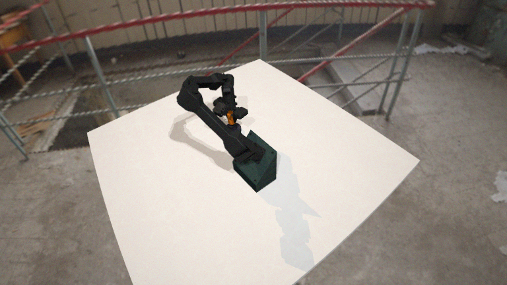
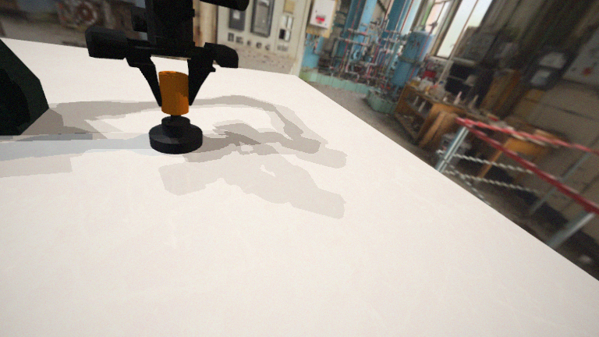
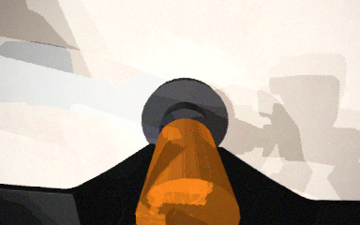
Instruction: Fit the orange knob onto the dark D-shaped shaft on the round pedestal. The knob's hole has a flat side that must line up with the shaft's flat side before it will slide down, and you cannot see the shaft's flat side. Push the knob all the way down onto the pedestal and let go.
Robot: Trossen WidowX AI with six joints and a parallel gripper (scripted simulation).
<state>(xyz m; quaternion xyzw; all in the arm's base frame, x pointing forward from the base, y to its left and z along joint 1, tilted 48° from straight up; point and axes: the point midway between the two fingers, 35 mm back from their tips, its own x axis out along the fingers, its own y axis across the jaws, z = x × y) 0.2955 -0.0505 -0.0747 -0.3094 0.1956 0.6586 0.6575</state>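
My gripper tip is now 20 mm below the orange knob. Also, from my gripper tip: dark round pedestal: 40 mm below.
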